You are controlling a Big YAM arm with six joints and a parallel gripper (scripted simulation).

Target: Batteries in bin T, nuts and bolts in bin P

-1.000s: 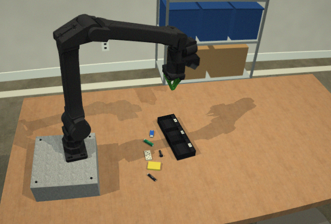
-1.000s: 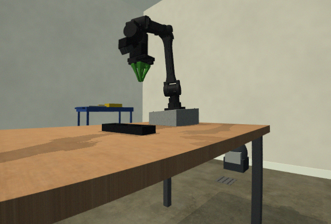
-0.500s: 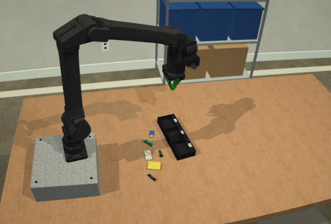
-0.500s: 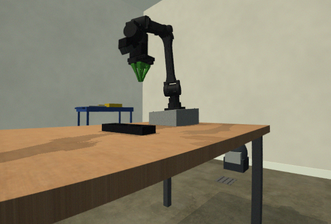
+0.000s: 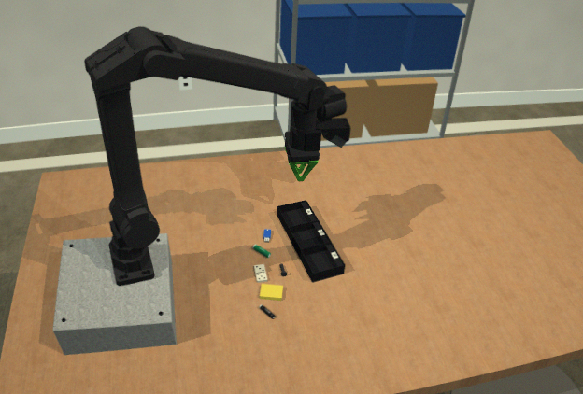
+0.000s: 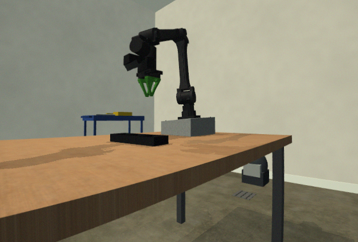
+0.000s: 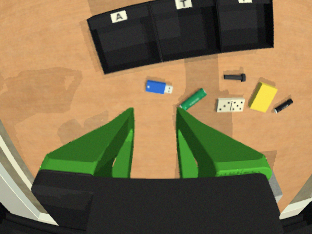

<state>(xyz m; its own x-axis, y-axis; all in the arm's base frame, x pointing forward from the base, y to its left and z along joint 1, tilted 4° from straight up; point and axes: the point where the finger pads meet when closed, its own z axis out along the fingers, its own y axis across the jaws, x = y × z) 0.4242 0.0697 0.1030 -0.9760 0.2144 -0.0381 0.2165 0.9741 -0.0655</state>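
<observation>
Now: the dark bolt 8 cm behind my hand, 12 cm to the right of it and 19 cm below it. Also, from my hand: black tray 2 cm ahead, 5 cm to the right, 18 cm below; then blue usb stick 8 cm behind, 1 cm to the left, 19 cm below; then green battery 11 cm behind, 4 cm to the right, 19 cm below.
</observation>
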